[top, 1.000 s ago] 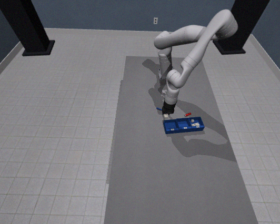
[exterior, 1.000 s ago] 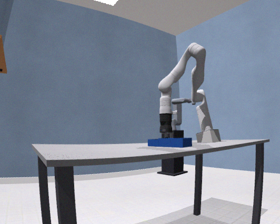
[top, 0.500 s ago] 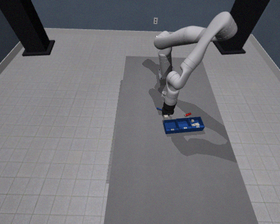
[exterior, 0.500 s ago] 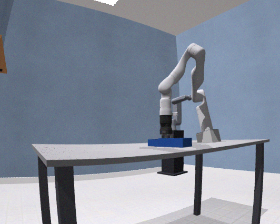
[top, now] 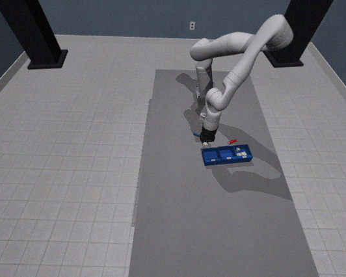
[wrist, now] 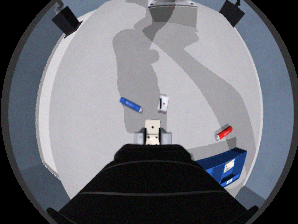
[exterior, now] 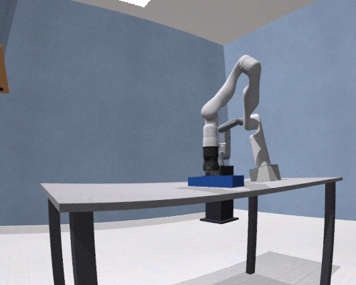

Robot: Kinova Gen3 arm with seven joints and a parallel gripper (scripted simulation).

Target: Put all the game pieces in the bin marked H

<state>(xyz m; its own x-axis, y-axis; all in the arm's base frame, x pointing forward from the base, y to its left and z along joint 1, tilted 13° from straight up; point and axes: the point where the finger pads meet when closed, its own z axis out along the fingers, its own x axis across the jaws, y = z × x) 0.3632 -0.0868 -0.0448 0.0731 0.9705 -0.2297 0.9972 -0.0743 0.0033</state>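
The grey-white piece lies 50 mm behind my hand, 20 mm to the left of it and 10 mm below it. Round my hand: blue piece 50 mm behind, 40 mm to the right, 20 mm below; red cylinder 20 mm ahead, 160 mm to the left, 10 mm below; blue three-compartment bin 110 mm ahead, 100 mm to the left.
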